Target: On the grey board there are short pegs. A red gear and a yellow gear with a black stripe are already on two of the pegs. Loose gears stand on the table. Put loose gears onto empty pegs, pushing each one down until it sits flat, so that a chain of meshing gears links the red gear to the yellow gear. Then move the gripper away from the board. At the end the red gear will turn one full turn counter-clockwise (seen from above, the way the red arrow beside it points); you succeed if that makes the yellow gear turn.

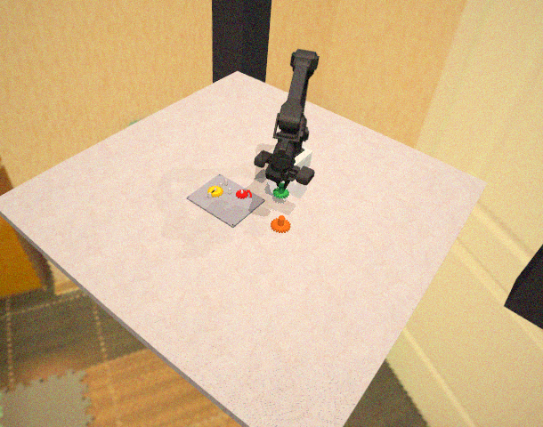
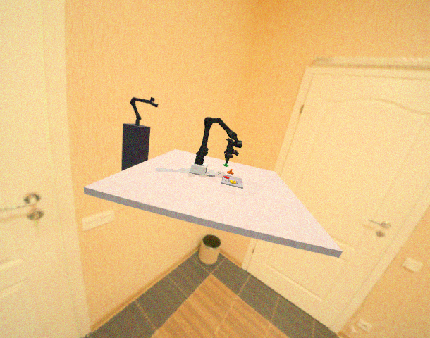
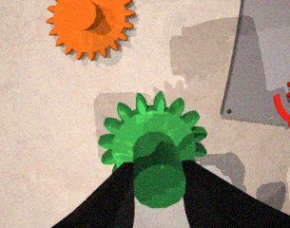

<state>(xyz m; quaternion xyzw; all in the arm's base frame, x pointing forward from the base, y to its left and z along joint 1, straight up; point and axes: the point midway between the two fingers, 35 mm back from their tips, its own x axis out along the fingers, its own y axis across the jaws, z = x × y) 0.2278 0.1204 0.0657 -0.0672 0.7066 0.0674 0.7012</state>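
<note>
Right now the red gear is 4 cm ahead of my gripper tip, 13 cm to the right of it and 8 cm below it. Round my gripper tip: orange gear 6 cm ahead, 5 cm to the left, 8 cm below; green gear 1 cm below; red arrow 1 cm ahead, 12 cm to the right, 9 cm below.
</note>
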